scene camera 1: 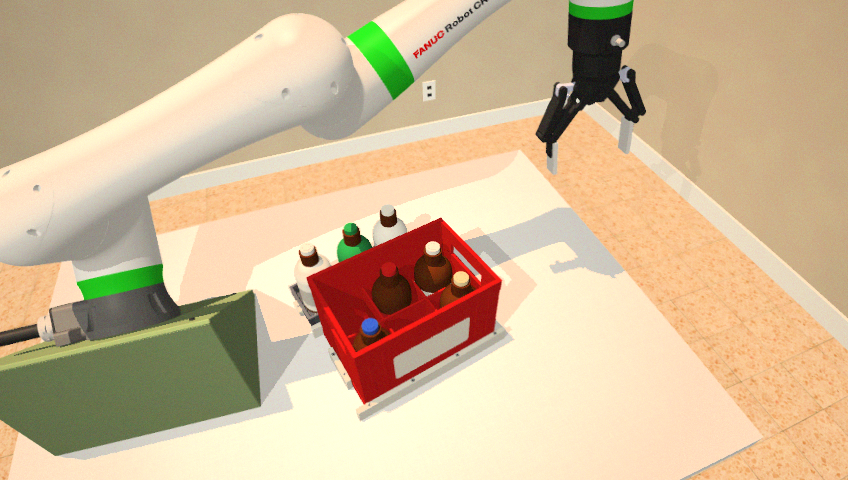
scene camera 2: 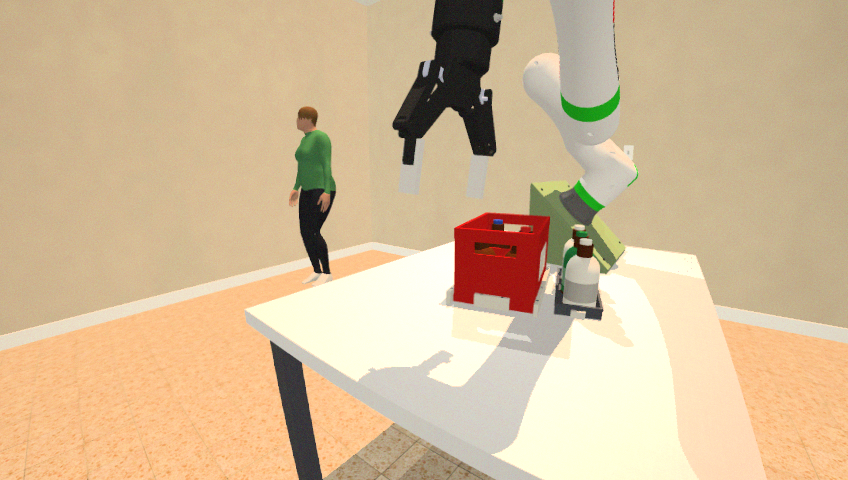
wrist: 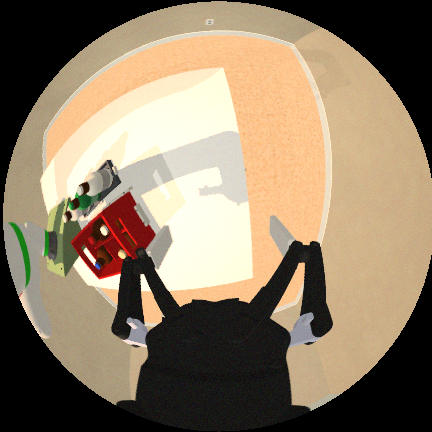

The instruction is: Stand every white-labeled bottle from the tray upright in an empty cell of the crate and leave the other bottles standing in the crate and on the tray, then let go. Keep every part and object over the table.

Labels:
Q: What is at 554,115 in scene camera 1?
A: My gripper.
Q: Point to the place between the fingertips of my gripper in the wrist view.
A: At 218,229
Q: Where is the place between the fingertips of my gripper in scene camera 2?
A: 445,195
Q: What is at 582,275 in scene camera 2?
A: A white bottle.

